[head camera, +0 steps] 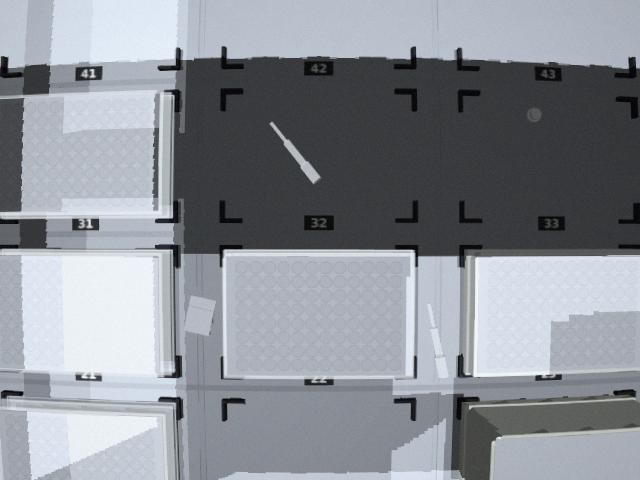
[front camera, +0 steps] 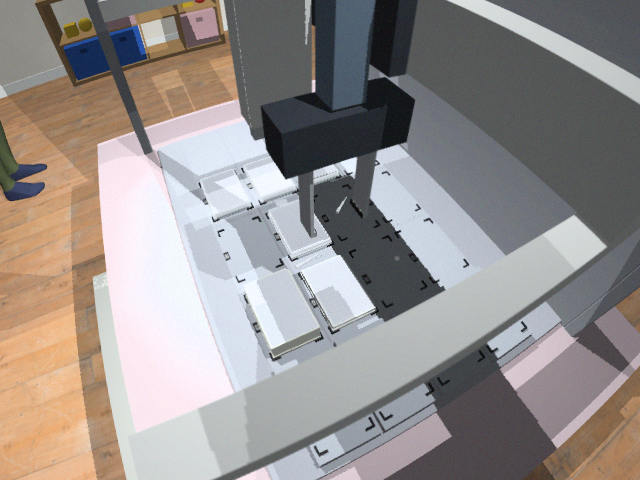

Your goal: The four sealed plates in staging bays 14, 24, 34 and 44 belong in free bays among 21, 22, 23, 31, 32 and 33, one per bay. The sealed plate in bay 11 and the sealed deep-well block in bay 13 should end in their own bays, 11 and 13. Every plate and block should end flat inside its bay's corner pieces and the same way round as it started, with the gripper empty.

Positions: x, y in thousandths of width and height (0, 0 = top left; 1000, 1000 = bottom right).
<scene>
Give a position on a sealed plate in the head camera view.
449, 653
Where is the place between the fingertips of the gripper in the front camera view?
At 523, 457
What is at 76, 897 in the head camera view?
A sealed plate.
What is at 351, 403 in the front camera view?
A sealed plate.
</scene>
